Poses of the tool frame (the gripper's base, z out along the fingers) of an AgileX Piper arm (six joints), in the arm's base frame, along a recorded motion.
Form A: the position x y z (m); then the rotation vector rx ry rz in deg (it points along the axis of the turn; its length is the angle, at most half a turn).
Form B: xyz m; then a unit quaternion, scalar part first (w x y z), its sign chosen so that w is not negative. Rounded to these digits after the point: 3 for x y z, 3 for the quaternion.
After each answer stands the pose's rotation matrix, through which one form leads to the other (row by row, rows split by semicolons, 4 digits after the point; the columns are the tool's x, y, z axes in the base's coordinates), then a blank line. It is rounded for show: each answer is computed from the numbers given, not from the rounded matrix.
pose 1, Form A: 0.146, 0.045, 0.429, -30.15, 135.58, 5.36
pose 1, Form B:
0.146, 0.045, 0.429, 0.350, -0.203, 0.914, 0.036
-0.6721 -0.3966 0.6253; -0.3460 0.9148 0.2083; -0.6547 -0.0763 -0.7520

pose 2, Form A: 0.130, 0.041, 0.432, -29.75, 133.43, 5.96
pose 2, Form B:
0.130, 0.041, 0.432, 0.368, -0.202, 0.907, 0.041
-0.6477 -0.3964 0.6507; -0.3368 0.9150 0.2222; -0.6834 -0.0753 -0.7261

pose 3, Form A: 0.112, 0.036, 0.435, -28.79, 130.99, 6.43
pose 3, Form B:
0.112, 0.036, 0.435, 0.389, -0.198, 0.899, 0.044
-0.6200 -0.3895 0.6811; -0.3209 0.9180 0.2329; -0.7160 -0.0742 -0.6942

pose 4, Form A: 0.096, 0.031, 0.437, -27.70, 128.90, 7.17
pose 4, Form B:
0.096, 0.031, 0.437, 0.406, -0.192, 0.892, 0.050
-0.5961 -0.3823 0.7060; -0.3016 0.9216 0.2443; -0.7441 -0.0673 -0.6647

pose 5, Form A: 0.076, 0.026, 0.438, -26.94, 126.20, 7.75
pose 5, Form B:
0.076, 0.026, 0.438, 0.428, -0.188, 0.882, 0.054
-0.5621 -0.3786 0.7353; -0.2858 0.9232 0.2569; -0.7761 -0.0657 -0.6272

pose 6, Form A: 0.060, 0.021, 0.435, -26.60, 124.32, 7.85
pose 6, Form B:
0.060, 0.021, 0.435, 0.443, -0.187, 0.875, 0.055
-0.5370 -0.3765 0.7549; -0.2786 0.9238 0.2626; -0.7963 -0.0693 -0.6009

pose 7, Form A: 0.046, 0.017, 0.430, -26.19, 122.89, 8.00
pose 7, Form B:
0.046, 0.017, 0.430, 0.455, -0.185, 0.869, 0.057
-0.5178 -0.3736 0.7696; -0.2706 0.9249 0.2669; -0.8116 -0.0701 -0.5800

